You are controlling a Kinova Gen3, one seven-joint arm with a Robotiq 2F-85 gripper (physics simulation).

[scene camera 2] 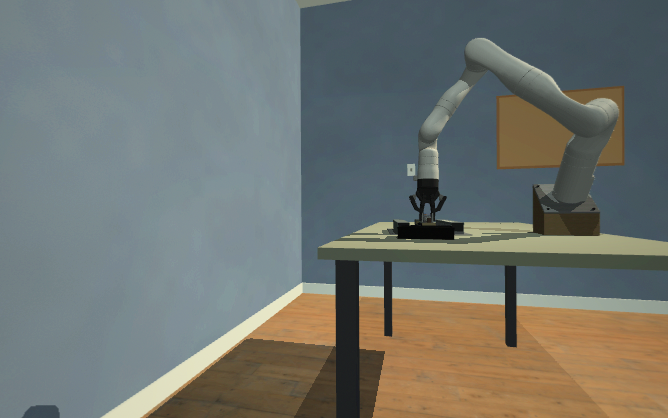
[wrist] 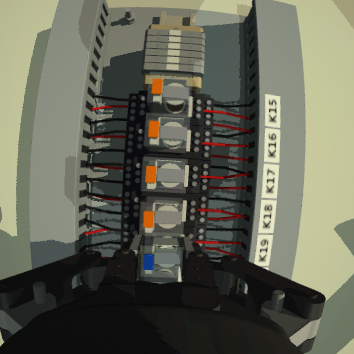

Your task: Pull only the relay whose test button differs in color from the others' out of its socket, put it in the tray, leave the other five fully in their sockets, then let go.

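My gripper is here in my sight, and the wrist view shows it too. I also see a grey panel.
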